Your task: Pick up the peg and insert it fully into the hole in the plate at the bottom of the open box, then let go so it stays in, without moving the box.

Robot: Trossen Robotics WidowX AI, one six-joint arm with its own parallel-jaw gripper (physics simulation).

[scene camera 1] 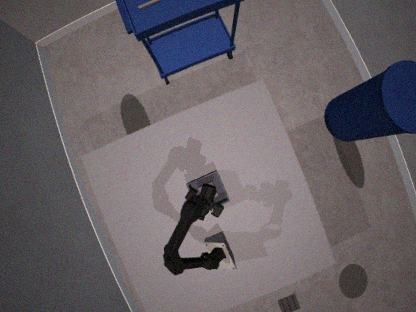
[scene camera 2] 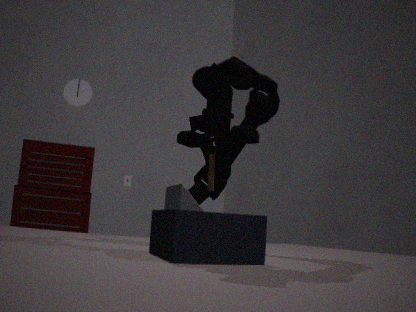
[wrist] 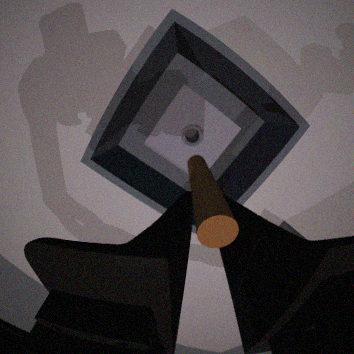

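Seen in the pictures: gripper, fingertip midpoint: [scene camera 2: 213, 174] [wrist: 201, 198]; arm's base at its link origin: [scene camera 1: 220, 252] [scene camera 2: 189, 201].
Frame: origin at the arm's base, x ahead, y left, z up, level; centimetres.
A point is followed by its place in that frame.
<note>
The brown peg [scene camera 2: 211, 172] {y -5.9, x 33.2, z 4.8 cm} [wrist: 209, 200] {y -6.2, x 33.1, z 7.9 cm} is held roughly upright between my fingertips, with its orange-brown top face towards the wrist camera. My gripper [scene camera 2: 212, 152] [wrist: 201, 198] {y -4.8, x 31.9, z 4.5 cm} is shut on it. The dark blue-grey open box [scene camera 1: 223, 192] {y -14.6, x 28.5, z -13.0 cm} [scene camera 2: 215, 239] {y -7.8, x 42.7, z -9.1 cm} [wrist: 240, 65] {y -15.4, x 34.1, z -4.0 cm} stands under the gripper. In scene camera 2, the peg's lower end is above the box's rim. In the wrist view, the pale plate [wrist: 222, 127] {y -9.7, x 30.7, z -8.0 cm} at the box's bottom shows a round hole [wrist: 192, 134], and the peg's lower end appears just below the hole in the picture. In scene camera 1, the arm hides the peg and part of the box.
A grey wedge-shaped block [scene camera 1: 216, 237] {y -0.3, x 6.2, z -7.6 cm} [scene camera 2: 174, 198] {y -4.6, x -0.1, z 0.5 cm} stands by the arm's base, near the box. Farther off are a blue cart [scene camera 1: 192, 47], a blue barrel [scene camera 1: 357, 107] and a red cabinet [scene camera 2: 54, 187]. Shadows of the arm fall around the box.
</note>
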